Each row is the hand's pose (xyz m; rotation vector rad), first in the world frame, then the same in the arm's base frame.
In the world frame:
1: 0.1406 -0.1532 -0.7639 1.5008 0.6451 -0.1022
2: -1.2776 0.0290 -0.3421 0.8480 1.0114 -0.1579
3: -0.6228 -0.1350 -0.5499 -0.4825 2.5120 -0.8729
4: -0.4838 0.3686 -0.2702 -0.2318 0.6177 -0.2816
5: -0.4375 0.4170 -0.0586 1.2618 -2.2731 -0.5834
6: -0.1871 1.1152 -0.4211 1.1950 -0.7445 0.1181
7: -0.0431 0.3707 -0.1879 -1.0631 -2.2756 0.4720
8: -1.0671 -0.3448 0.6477 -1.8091 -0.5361 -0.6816
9: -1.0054 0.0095 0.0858 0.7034 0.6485 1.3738
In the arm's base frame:
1: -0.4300 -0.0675 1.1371 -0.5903 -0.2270 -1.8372
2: -0.5321 0.8166 -0.0589 -0.8252 0.2456 -2.3738
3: -0.4769 0.4646 0.5510 -0.3565 -0.2706 1.9944
4: -0.3033 0.0214 0.1980 1.9781 -0.9324 2.1466
5: -0.1071 -0.0361 0.1117 -1.3207 -1.2036 0.7974
6: -0.5359 -0.7245 -0.0422 -1.3708 -0.1693 -0.5947
7: -0.0908 -0.2856 0.4462 -2.0252 0.6870 2.0063
8: 0.5343 0.9790 -0.0724 1.8742 -0.6433 -0.1762
9: -0.0501 0.6586 -0.0420 -0.2778 1.3566 -1.1932

